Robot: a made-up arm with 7 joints. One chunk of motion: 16 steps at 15 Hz.
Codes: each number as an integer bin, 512 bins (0 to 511) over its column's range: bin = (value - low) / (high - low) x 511, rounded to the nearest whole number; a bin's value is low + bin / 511 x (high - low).
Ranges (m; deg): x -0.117..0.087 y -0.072..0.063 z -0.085..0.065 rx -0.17..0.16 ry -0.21..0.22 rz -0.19..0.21
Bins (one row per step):
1: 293 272 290 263 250 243
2: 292 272 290 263 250 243
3: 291 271 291 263 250 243
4: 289 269 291 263 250 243
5: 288 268 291 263 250 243
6: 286 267 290 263 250 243
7: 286 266 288 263 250 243
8: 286 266 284 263 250 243
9: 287 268 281 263 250 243
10: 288 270 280 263 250 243
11: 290 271 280 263 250 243
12: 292 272 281 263 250 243
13: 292 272 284 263 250 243
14: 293 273 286 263 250 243
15: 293 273 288 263 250 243
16: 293 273 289 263 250 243
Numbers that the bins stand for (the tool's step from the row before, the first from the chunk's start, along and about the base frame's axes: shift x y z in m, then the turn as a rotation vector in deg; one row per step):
1: -0.00003 -0.00014 0.00013 0.000 0.000 0.000
2: -0.00043 -0.00014 0.00013 0.000 0.000 0.000
3: -0.00083 -0.00041 0.00042 0.000 0.000 0.000
4: -0.00163 -0.00093 0.00042 0.000 0.000 0.000
5: -0.00203 -0.00120 0.00042 0.000 0.000 0.000
6: -0.00282 -0.00146 0.00013 0.000 0.000 0.000
7: -0.00282 -0.00173 -0.00046 0.000 0.000 0.000
8: -0.00282 -0.00173 -0.00163 0.000 0.000 0.000
9: -0.00242 -0.00120 -0.00251 0.000 0.000 0.000
10: -0.00203 -0.00067 -0.00281 0.000 0.000 0.000
11: -0.00123 -0.00041 -0.00281 0.000 0.000 0.000
12: -0.00043 -0.00014 -0.00251 0.000 0.000 0.000
13: -0.00043 -0.00014 -0.00163 0.000 0.000 0.000
14: -0.00003 0.00012 -0.00105 0.000 0.000 0.000
15: -0.00003 0.00012 -0.00046 0.000 0.000 0.000
16: -0.00003 0.00012 -0.00017 0.000 0.000 0.000

